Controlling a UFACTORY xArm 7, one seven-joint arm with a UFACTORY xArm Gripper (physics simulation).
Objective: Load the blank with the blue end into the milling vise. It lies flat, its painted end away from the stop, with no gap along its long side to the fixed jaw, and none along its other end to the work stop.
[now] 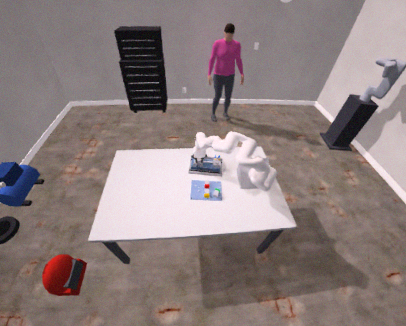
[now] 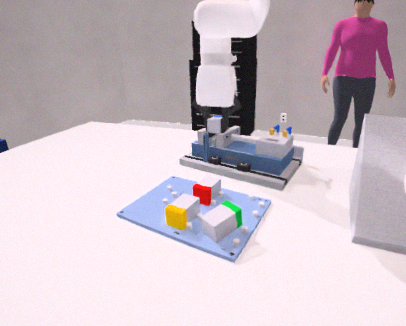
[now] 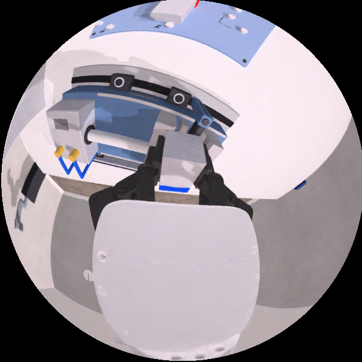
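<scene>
The blank with the blue end (image 2: 214, 125) (image 3: 184, 152) is a light grey block. My gripper (image 2: 216, 120) (image 3: 179, 149) is shut on it, with one finger on each side. The blank is over the jaw end of the milling vise (image 1: 205, 173) (image 2: 240, 156) (image 3: 120, 116), its blue end toward the back, away from the blue stop post (image 2: 205, 148) (image 3: 200, 113). Its underside looks near the height of the jaw tops; the fixed jaw (image 2: 201, 137) is partly hidden. Whether it touches the jaw or the stop cannot be told.
A blue tray (image 1: 196, 196) (image 2: 145, 206) (image 3: 255, 42) in front of the vise holds blanks with red (image 2: 202, 194), yellow (image 2: 176, 217) and green (image 2: 232, 214) ends. The vise's grey housing (image 2: 275, 145) (image 3: 72, 120) has yellow fittings and blue hoses on top. A person (image 1: 225, 60) stands behind the table.
</scene>
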